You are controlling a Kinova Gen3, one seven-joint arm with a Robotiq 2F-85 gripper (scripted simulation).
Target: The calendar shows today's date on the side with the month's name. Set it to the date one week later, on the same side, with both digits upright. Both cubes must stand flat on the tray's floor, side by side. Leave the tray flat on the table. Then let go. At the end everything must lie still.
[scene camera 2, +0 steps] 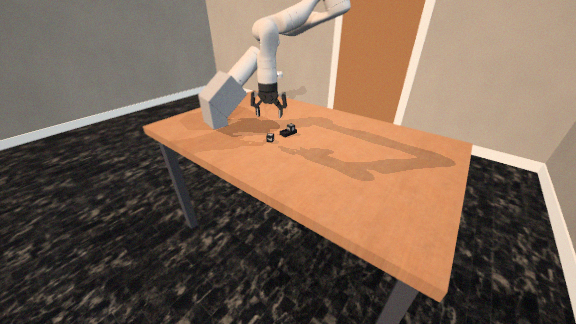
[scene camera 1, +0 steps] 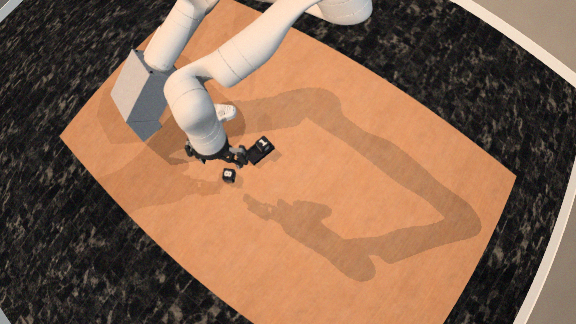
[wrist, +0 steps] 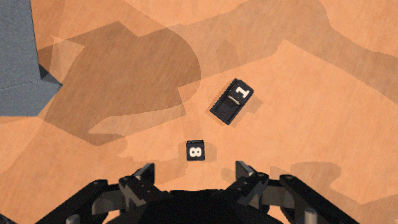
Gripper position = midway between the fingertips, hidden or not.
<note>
In view: the gripper point(scene camera 1: 221, 162).
The gripper also shows in the wrist view point(wrist: 195, 171).
</note>
